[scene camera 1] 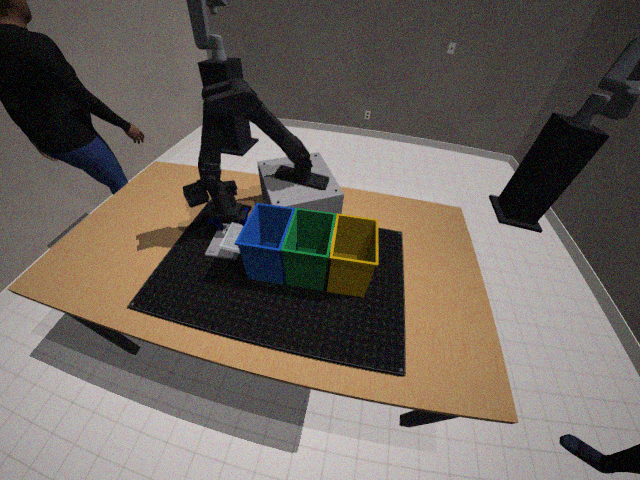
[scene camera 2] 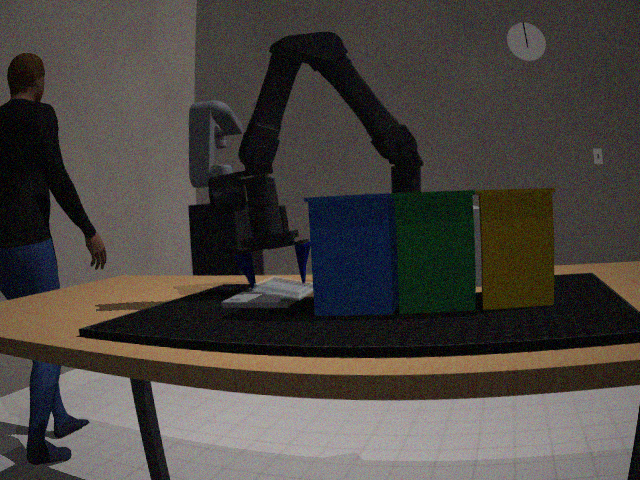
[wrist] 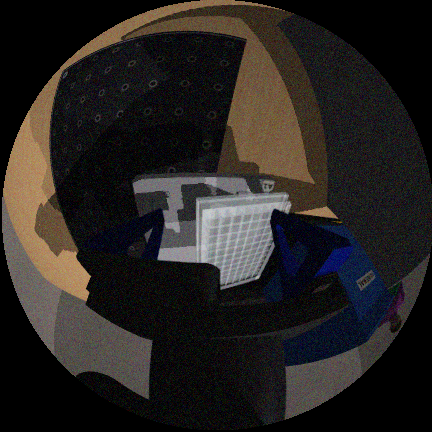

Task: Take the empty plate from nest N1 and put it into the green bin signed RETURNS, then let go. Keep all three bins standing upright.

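Where they show: gripper, fingertip midpoint: (scene camera 1: 234, 229) (scene camera 2: 279, 286) (wrist: 217, 214); arm's base, link origin: (scene camera 1: 302, 178).
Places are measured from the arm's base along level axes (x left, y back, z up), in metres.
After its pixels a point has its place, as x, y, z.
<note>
The white gridded plate (scene camera 1: 232, 237) @[-0.189, -0.249, -0.135] (scene camera 2: 285, 287) @[-0.162, -0.273, -0.136] (wrist: 237, 235) @[-0.191, -0.208, -0.133] lies off-centre on the light grey nest (scene camera 1: 219, 251) @[-0.212, -0.311, -0.152] (scene camera 2: 240, 299) @[-0.229, -0.320, -0.151] (wrist: 150, 186) @[-0.267, -0.183, -0.152], on the side toward the blue bin. The nest's small label is hard to read. My gripper (scene camera 1: 227, 221) @[-0.210, -0.198, -0.146] (scene camera 2: 278, 283) @[-0.210, -0.198, -0.146] (wrist: 217, 214) @[-0.210, -0.198, -0.146] is open and points down low over the nest. In the wrist view one blue finger is at the plate's bin-side edge; the other is beyond the opposite edge, with a gap. The green bin (scene camera 1: 309, 268) @[0.136, -0.356, -0.053] (scene camera 2: 435, 253) @[0.120, -0.358, -0.075] stands upright in the middle of the row; its sign does not show in the scene views.
The blue bin (scene camera 1: 264, 264) @[0.001, -0.371, -0.067] (scene camera 2: 352, 255) @[-0.005, -0.372, -0.073] (wrist: 350, 285) @[-0.071, -0.208, -0.059] stands upright, close beside the plate and one finger. The yellow bin (scene camera 1: 352, 274) @[0.259, -0.344, -0.049] (scene camera 2: 516, 248) @[0.249, -0.345, -0.073] is upright at the row's other end. All stand on the black mat (scene camera 1: 268, 320) @[0.052, -0.494, -0.164] (scene camera 2: 232, 338) @[-0.118, -0.551, -0.164]. A person (scene camera 1: 41, 93) (scene camera 2: 28, 175) stands beyond the table.
</note>
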